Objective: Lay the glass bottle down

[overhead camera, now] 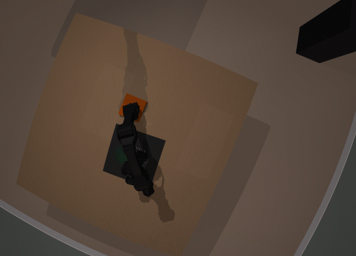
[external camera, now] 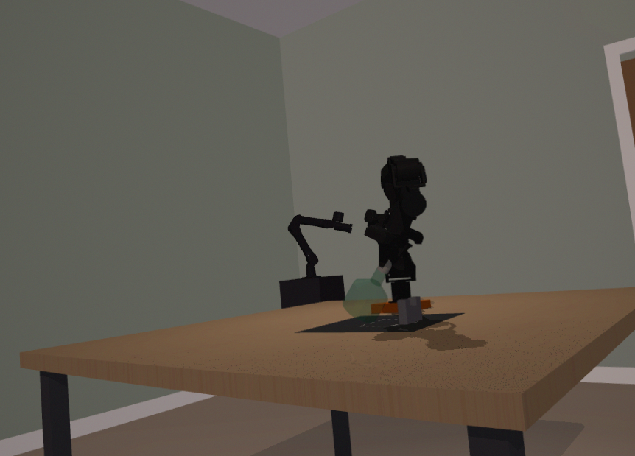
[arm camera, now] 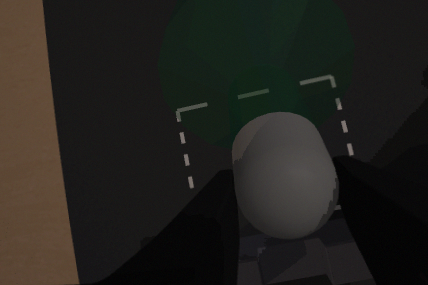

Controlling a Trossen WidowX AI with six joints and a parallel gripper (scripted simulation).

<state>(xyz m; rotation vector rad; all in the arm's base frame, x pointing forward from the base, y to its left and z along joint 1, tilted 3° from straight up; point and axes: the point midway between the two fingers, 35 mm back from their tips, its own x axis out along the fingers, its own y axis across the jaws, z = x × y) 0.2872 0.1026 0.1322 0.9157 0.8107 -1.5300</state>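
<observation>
The green glass bottle is 4 cm below my gripper tip and 3 cm to the right of it. Round my gripper tip: black mat (14 cm below, 2 cm to the right).
</observation>
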